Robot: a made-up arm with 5 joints.
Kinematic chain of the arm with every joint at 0, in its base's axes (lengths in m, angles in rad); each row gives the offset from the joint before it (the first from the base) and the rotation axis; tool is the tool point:
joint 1: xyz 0 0 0.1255 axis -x
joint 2: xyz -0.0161 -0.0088 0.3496 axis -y
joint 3: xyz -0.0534 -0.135 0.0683 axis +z
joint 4: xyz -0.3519 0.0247 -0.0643 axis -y
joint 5: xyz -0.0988 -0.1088 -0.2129 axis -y
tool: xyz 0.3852 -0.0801 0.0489
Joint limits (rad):
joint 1: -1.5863..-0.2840
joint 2: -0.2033..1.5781
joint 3: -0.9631..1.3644
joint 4: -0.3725..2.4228
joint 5: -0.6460..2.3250
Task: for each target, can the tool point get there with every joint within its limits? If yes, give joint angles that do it. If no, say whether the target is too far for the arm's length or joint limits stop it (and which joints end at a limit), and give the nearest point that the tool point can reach.
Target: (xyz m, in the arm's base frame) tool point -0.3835 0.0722 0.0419
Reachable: yes | joints -1.3683 0.3098 -0.5616 1.8219 1.9463
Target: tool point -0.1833 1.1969 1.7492
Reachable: no: too far | nearest point -0.5611 0.1505 0.8431 | short by 1.435 m
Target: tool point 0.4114 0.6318 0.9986
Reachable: no: joint limits stop it (at a limit: joint 2, joint 3, joint 5) | nearest point 0.1385 0.2537 0.4761 | short by 0.700 m
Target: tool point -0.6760 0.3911 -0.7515
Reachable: no: joint limits stop it (at a limit: joint 1, joint 5) | nearest point -0.4565 0.1453 -0.4953 | short by 0.417 m
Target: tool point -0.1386 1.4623 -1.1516
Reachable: no: too far | nearest point -0.0635 0.3521 -0.4381 | short by 1.322 m
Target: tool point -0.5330 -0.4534 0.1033
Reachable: yes | joints -0.4766 0.3116 0.2051 1.2658 1.3275
